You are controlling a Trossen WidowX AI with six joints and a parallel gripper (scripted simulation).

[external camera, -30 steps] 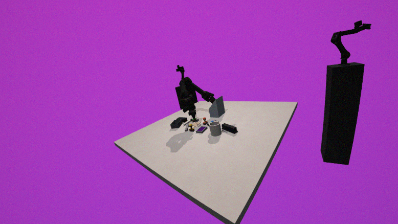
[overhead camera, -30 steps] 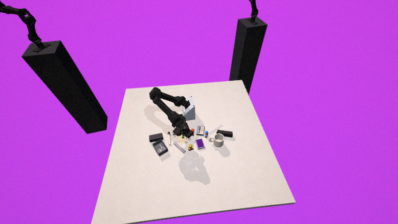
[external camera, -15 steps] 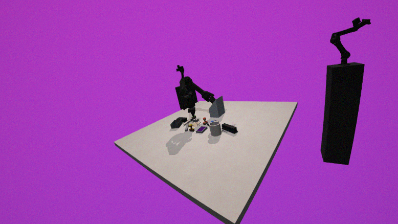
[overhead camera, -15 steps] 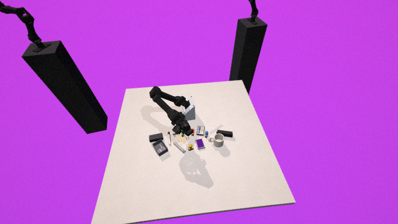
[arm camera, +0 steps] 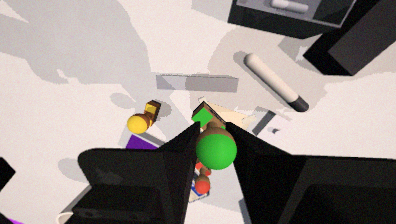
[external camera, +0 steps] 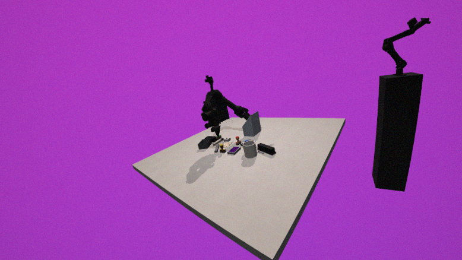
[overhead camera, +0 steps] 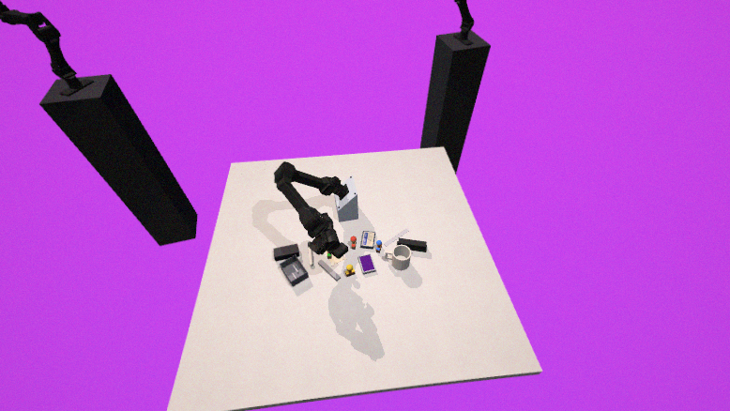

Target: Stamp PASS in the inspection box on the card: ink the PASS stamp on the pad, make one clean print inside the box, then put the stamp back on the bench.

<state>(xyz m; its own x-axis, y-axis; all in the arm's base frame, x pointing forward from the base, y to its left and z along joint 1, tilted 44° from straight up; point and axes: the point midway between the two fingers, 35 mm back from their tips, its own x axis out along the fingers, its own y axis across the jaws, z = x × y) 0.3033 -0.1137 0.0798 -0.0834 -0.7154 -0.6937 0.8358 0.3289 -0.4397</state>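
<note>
The grey bar is 9 cm below my gripper tip, 3 cm ahead of it and 1 cm to the right of it. From my gripper tip the other things lie so: beige card: 10 cm below, 5 cm behind, 3 cm to the left; then green-knobbed stamp: right at my gripper tip; then yellow-knobbed stamp: 8 cm ahead, 7 cm to the left, 7 cm below.
</note>
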